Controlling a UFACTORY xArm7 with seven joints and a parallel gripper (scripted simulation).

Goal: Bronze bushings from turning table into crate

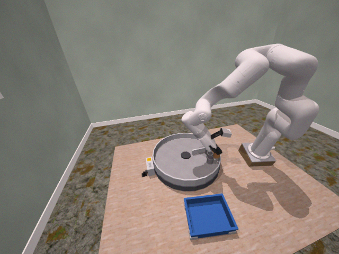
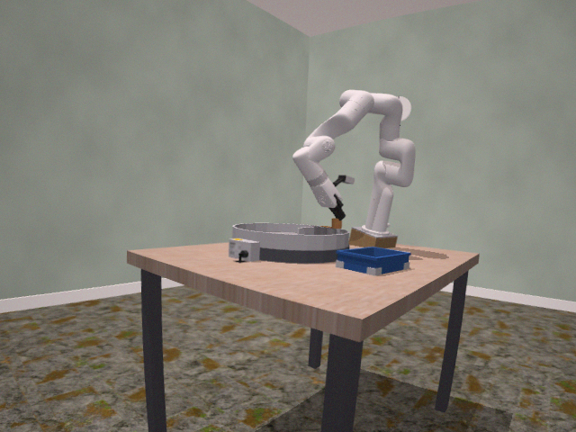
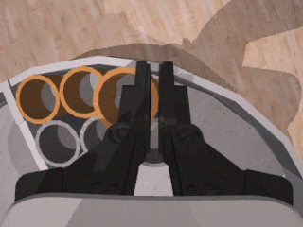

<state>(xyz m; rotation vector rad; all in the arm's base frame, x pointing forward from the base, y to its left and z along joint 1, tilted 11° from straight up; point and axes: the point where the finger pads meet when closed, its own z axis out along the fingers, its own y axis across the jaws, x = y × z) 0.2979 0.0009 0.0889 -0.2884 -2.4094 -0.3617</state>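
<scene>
Now: hand 250 mm to the right of the blue crate, 150 mm short of it and 120 mm above it.
</scene>
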